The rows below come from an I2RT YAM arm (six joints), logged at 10 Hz.
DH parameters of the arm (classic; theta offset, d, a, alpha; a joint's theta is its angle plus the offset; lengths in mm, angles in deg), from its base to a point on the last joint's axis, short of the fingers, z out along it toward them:
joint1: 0 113.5 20 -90
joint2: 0 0 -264 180
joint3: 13.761 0 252.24 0
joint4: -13.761 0 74 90
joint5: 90 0 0 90
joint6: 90 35.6 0 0
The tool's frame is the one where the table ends.
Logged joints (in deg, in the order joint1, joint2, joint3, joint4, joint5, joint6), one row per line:
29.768 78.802 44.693 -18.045 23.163 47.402
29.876 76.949 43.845 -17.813 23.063 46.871
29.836 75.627 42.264 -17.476 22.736 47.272
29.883 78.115 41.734 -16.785 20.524 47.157
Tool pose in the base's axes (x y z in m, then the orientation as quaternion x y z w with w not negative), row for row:
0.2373 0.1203 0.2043 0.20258 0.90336 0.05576 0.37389
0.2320 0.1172 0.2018 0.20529 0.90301 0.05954 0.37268
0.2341 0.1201 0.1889 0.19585 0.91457 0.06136 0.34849
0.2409 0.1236 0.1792 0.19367 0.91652 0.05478 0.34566
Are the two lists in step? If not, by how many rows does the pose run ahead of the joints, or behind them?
The pose runs 1 row ahead of the joints: the pose in row i belongs to the joints in row i + 1.
